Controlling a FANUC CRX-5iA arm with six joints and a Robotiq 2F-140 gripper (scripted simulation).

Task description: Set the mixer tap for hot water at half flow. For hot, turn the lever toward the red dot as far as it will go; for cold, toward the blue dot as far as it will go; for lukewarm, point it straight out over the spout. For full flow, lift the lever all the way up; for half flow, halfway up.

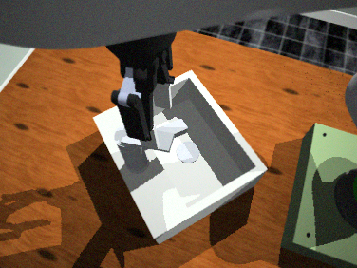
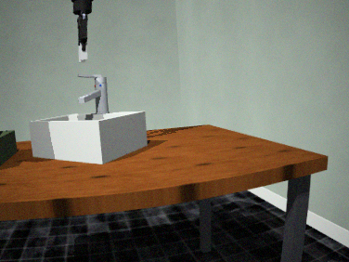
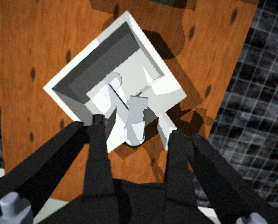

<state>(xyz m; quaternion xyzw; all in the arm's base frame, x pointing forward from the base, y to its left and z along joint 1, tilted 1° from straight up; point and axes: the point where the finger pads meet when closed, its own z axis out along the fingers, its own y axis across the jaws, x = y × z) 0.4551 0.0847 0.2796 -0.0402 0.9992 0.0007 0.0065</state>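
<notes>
The grey lever lies 90 mm below my hand and 20 mm ahead of it. Also, from my hand: mixer tap 140 mm below, 40 mm ahead, 10 mm to the right; then white basin 330 mm below, 80 mm to the right, 10 mm behind.
</notes>
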